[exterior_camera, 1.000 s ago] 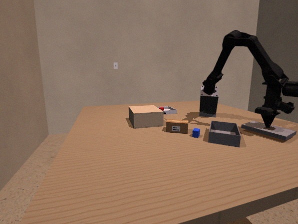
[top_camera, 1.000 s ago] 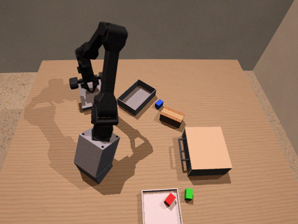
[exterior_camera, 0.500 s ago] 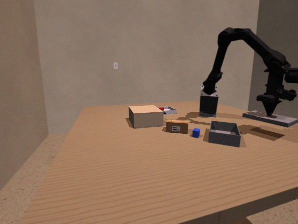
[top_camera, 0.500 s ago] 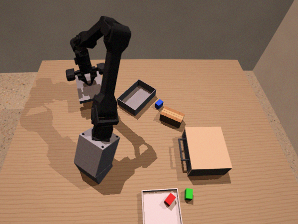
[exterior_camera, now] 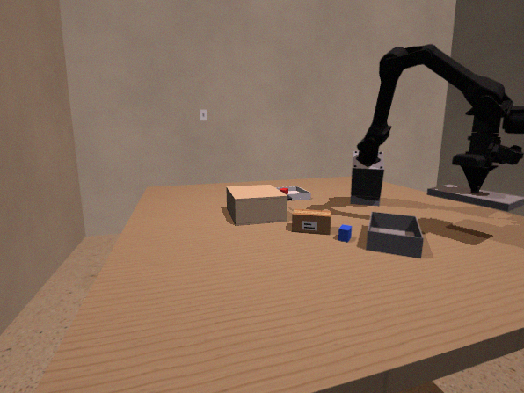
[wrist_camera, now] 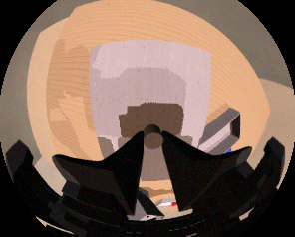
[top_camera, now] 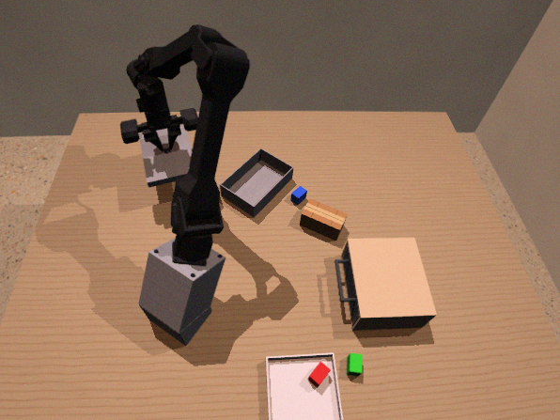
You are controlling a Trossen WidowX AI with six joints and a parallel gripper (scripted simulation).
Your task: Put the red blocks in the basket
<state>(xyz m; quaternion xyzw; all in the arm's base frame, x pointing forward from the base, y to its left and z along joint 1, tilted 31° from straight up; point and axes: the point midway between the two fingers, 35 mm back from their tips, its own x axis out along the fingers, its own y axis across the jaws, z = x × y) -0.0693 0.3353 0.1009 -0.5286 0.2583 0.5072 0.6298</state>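
Right now the knobbed lid is 4 cm below my hand. Round my hand: drawer (50 cm ahead, 38 cm to the right, 13 cm below); blue block (35 cm ahead, 9 cm to the right, 15 cm below); brown crate (40 cm ahead, 18 cm to the right, 13 cm below).
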